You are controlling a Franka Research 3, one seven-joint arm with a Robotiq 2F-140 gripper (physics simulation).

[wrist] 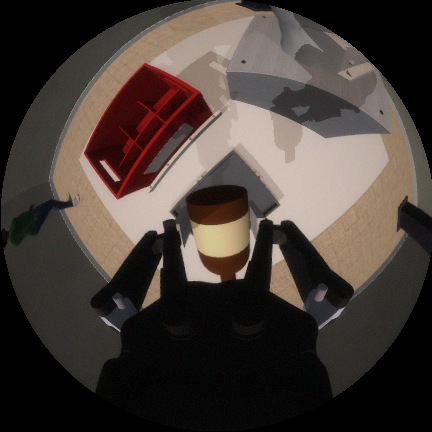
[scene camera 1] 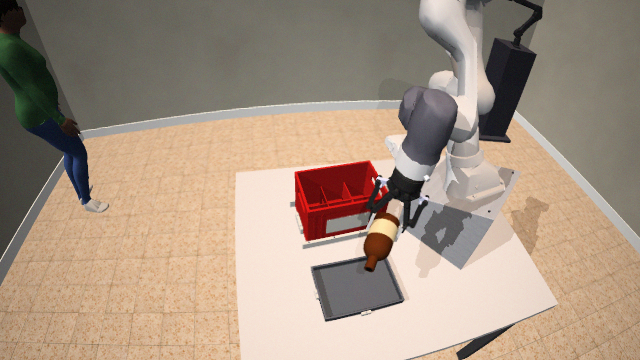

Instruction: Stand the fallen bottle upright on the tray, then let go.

Scene:
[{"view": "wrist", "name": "gripper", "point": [219, 212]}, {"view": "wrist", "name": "brown bottle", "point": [218, 214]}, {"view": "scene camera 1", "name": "gripper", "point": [382, 232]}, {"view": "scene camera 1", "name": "brown bottle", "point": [379, 241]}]

